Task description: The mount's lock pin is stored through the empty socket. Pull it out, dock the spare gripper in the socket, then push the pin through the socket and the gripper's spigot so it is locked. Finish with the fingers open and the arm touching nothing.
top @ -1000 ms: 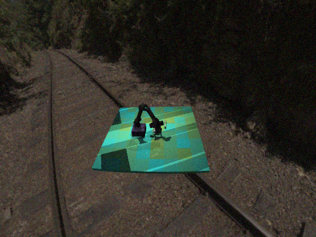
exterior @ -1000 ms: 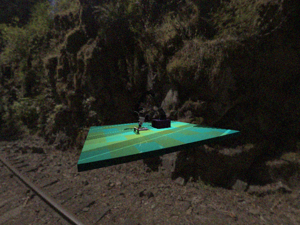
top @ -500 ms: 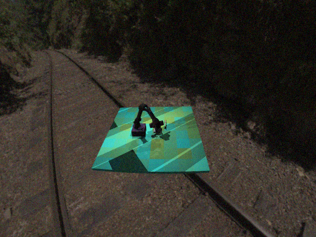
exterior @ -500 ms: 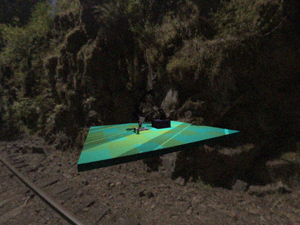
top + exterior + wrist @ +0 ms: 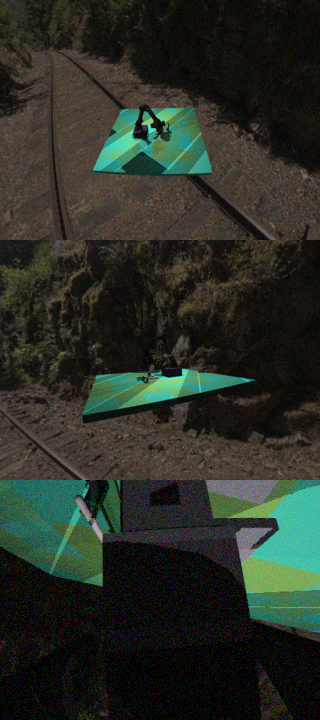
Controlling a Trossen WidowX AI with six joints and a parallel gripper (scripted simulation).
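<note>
Now: gripper tip 1 cm short of the spare gripper, 2 cm to the left of it and 2 cm above it. The rest, counted from my gripper tip: mount: 1 cm ahead, 1 cm to the right, 9 cm below.
</note>
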